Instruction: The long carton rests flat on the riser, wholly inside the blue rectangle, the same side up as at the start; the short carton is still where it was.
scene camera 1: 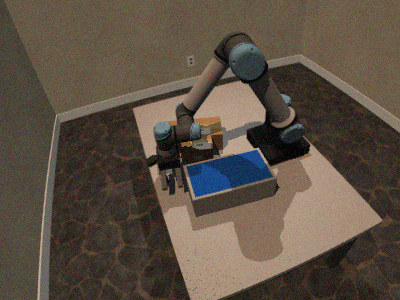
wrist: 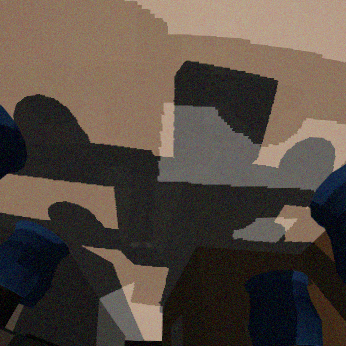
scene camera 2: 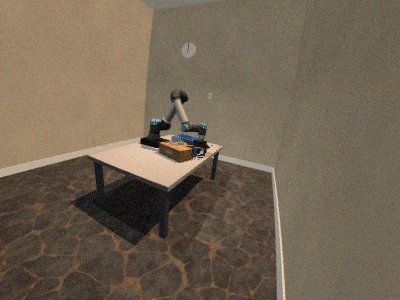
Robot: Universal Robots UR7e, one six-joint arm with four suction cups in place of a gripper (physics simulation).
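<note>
The grey-brown riser stands on the table with the blue rectangle on its top. No carton lies on the blue. Orange-brown cardboard stands on the table beside the riser. It seems to be two cartons side by side in scene camera 1, partly hidden by the arm; I cannot tell which is long. My suction gripper is at the riser's end near the table edge, its suction off, holding no carton. In the wrist view, a dark brown carton shows behind the lower right cup.
The robot's black base stands on the table on the riser's far side. The arm reaches over the cartons. The near table edge runs close past the gripper. Shadows of the arm and gripper fall on the table.
</note>
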